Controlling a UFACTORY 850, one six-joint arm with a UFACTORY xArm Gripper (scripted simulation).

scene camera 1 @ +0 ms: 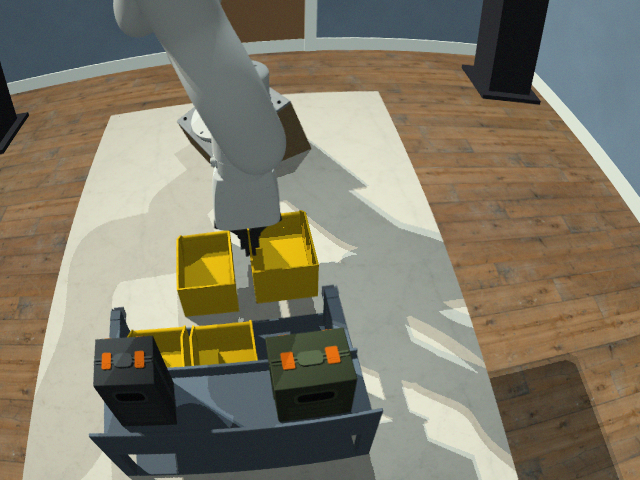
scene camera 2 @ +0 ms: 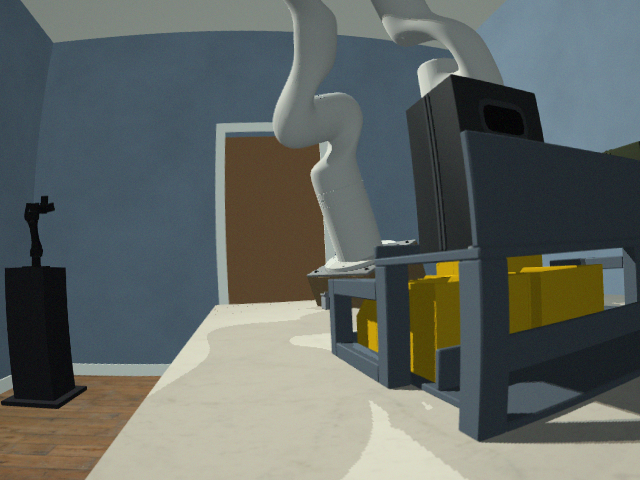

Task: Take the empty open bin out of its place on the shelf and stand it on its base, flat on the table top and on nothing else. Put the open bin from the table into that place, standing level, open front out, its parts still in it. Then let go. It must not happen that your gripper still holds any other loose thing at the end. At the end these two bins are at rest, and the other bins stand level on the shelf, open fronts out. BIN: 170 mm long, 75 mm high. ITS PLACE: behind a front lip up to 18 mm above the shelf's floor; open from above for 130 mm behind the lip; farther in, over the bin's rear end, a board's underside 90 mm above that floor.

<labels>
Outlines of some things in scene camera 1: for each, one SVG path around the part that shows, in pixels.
My gripper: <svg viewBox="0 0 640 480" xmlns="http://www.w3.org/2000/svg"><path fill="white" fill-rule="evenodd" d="M215 167L212 179L214 228L230 231L237 235L238 239L240 239L241 250L245 249L246 257L250 255L247 231L249 229L252 255L256 256L256 248L260 248L259 236L266 227L282 221L275 169L250 179L236 180L220 176L217 172L218 169Z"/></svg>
A green case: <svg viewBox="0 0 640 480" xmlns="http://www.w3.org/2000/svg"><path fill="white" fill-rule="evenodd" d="M344 327L265 337L266 347L268 348L271 384L274 382L272 392L274 387L273 398L279 422L351 412L357 376Z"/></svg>
</labels>
